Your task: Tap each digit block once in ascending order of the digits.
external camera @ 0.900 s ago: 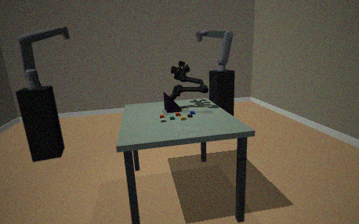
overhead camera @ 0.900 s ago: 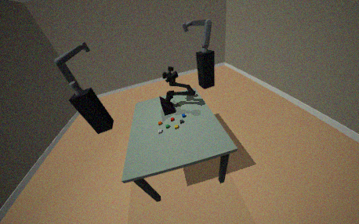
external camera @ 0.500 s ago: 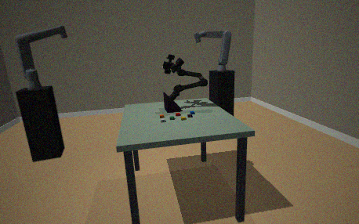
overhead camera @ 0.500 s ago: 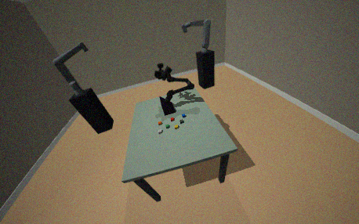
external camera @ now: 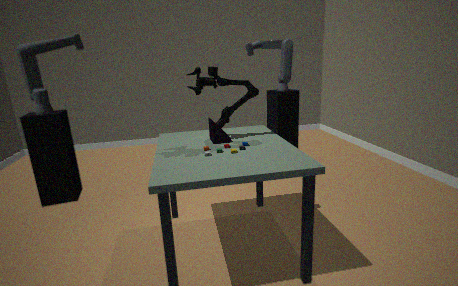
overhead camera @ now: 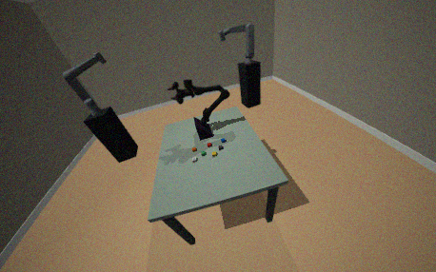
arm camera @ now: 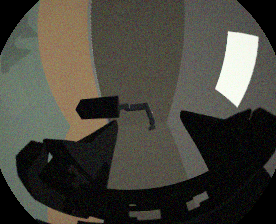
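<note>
My gripper tip is 420 mm above the green block, 400 mm short of it and 100 mm to the right of it. Also, from my gripper tip: red block (420 mm below, 320 mm ahead, 180 mm to the left); white block (430 mm ahead, 420 mm below, 20 mm to the left); orange block (420 mm below, 310 mm ahead, 40 mm to the left).
</note>
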